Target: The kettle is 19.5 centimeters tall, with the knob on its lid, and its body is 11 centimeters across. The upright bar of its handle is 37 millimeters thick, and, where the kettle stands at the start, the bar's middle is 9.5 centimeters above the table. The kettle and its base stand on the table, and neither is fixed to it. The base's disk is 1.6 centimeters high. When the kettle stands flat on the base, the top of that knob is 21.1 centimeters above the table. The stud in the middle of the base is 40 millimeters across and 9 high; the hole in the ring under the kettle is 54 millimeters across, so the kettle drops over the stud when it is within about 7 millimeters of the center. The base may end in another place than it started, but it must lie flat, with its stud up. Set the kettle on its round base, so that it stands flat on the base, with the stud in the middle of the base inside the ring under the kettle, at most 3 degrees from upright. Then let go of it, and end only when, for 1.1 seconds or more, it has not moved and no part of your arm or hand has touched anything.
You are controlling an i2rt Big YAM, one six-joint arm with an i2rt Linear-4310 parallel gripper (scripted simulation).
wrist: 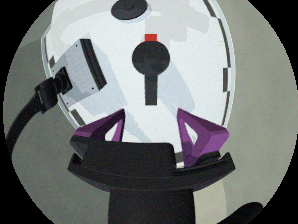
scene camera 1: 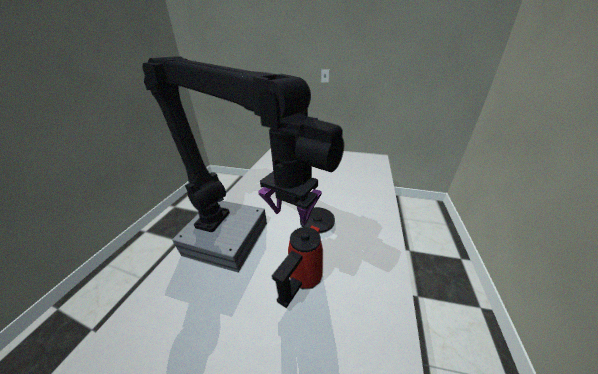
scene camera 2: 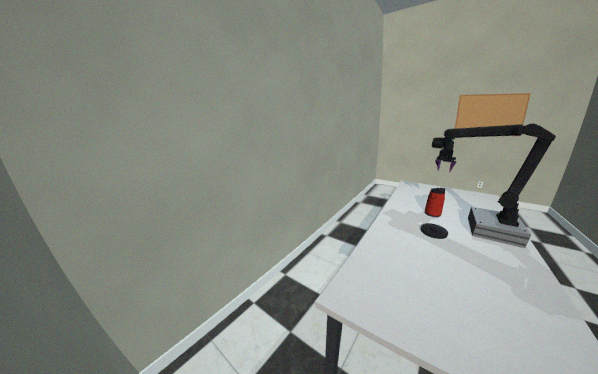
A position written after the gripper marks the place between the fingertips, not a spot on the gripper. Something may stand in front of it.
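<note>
Visible: the gripper (scene camera 1: 291, 217) (wrist: 151, 112).
</note>
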